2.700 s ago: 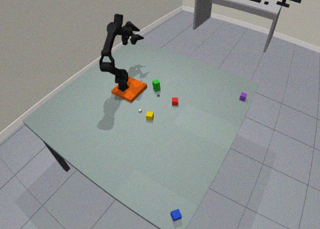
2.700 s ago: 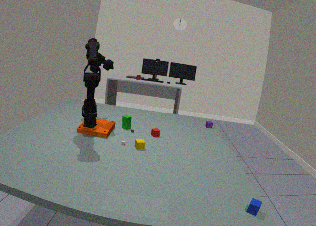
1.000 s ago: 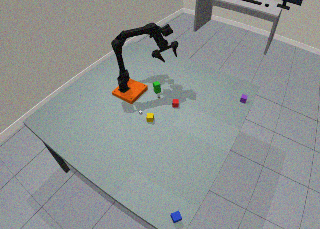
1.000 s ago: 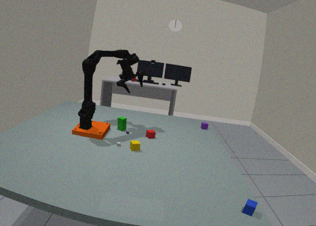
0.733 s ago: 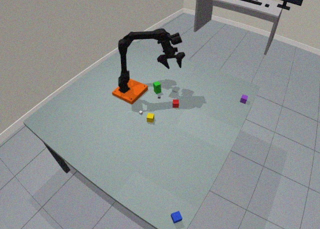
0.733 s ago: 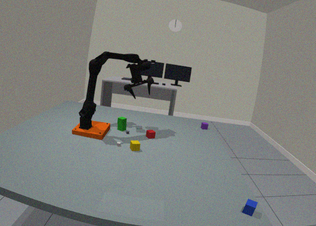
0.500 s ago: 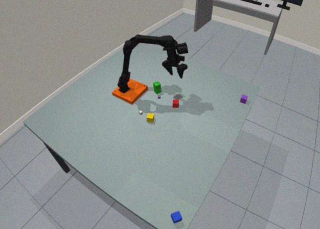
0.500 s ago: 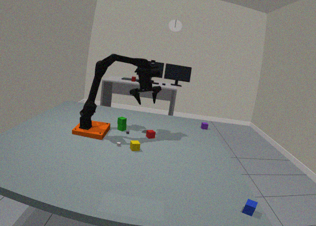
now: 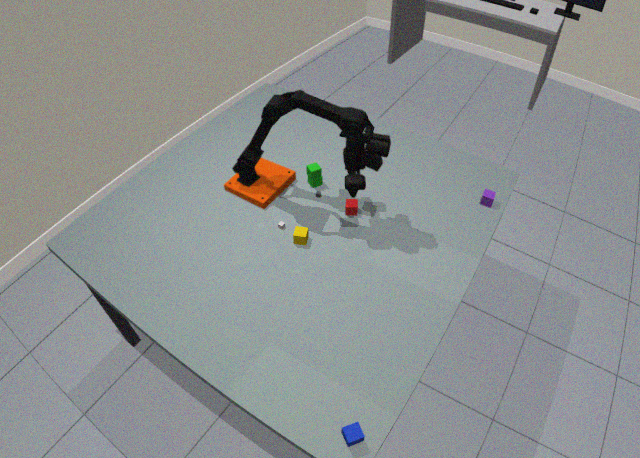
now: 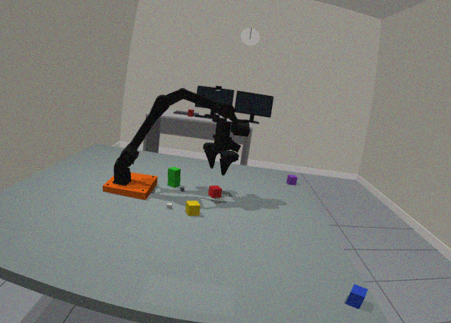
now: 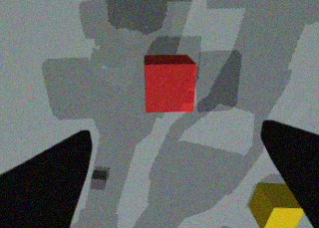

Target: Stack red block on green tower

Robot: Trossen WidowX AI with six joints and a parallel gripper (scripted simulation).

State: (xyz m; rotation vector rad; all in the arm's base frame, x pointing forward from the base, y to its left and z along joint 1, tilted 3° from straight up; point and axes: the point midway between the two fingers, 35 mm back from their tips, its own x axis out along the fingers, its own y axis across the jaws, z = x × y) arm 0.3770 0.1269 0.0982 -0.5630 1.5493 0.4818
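Now: the red block 90 mm below my gripper tip. Round my gripper tip: yellow block: 50 mm behind, 210 mm to the right, 90 mm below; small white cube: 140 mm behind, 200 mm to the right, 100 mm below; purple block: 370 mm ahead, 340 mm to the left, 90 mm below.
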